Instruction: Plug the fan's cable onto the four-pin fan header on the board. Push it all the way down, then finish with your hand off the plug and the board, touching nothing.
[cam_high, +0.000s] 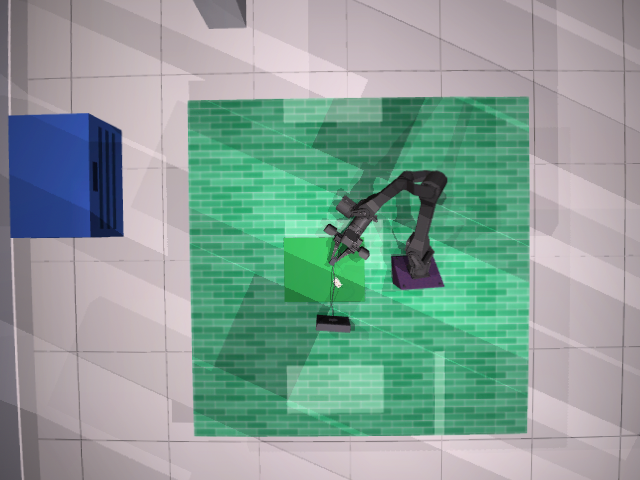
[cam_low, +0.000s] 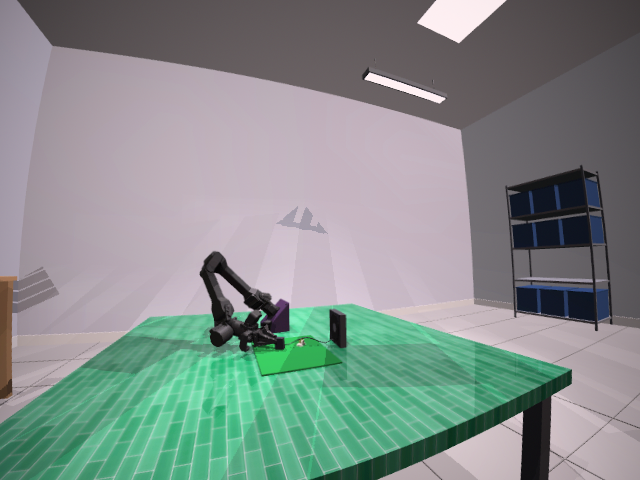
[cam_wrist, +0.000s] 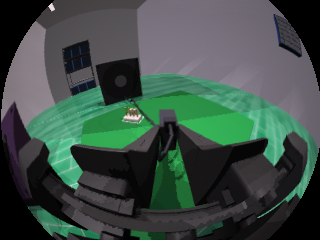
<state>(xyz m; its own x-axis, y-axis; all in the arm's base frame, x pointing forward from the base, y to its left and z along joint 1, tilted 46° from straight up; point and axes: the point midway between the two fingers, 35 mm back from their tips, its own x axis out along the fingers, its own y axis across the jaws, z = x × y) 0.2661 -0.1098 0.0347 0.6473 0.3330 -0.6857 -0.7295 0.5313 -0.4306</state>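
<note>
Right now my gripper tip is 1 cm above the dark plug. Also, from my gripper tip: black fan: 3 cm ahead, 22 cm to the left, 3 cm above; green board: 4 cm ahead, 3 cm to the left, 5 cm below; fan header: 9 cm to the left, 3 cm below.
</note>
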